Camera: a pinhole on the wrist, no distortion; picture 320 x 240 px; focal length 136.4 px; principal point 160.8 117.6 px. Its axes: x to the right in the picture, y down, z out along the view. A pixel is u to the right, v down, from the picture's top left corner.
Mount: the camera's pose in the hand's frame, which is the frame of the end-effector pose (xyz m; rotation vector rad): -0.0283 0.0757 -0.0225 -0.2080 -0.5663 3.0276
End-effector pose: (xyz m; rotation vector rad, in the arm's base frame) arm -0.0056 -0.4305 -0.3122 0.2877 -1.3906 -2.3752
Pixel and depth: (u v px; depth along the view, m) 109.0 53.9 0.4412
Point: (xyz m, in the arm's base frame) -0.2293 -0.1255 0.0097
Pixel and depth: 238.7 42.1 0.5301
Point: 0.2017 0.0782 0.1073
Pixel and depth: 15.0 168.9 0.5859
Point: -0.7280 -0.0577 -0.3902
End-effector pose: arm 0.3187 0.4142 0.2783 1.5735 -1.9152 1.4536
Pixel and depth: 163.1 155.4 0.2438
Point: 0.4725 0.3177 0.1847
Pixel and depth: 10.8 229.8 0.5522
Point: 0.7871 -0.1323 0.7477
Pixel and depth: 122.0 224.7 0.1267
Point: 0.4020 0.3773 0.2731
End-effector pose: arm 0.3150 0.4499 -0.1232 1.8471 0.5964 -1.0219
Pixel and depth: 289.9 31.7 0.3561
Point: 0.0937 0.0638 0.2245
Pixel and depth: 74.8 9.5 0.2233
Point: 0.3655 0.1440 -0.1853
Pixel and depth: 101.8 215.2 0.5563
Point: -0.1503 0.3539 -0.5612
